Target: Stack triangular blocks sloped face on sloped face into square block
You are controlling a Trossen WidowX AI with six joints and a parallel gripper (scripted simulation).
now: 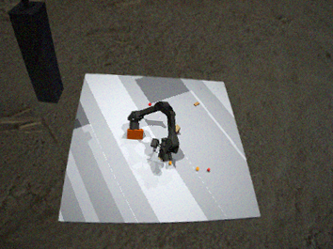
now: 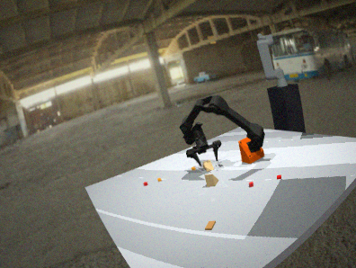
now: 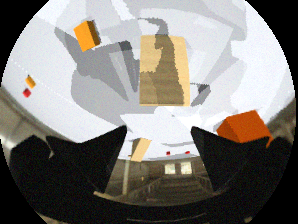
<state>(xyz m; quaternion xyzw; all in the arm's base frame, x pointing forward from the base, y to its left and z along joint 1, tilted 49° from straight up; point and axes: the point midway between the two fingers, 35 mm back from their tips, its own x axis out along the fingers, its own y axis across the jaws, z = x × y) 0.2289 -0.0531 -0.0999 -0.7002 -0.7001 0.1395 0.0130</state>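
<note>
Right now the tan triangular block is 5 cm to the right of my gripper tip, 2 cm below it and 1 cm behind it.
</note>
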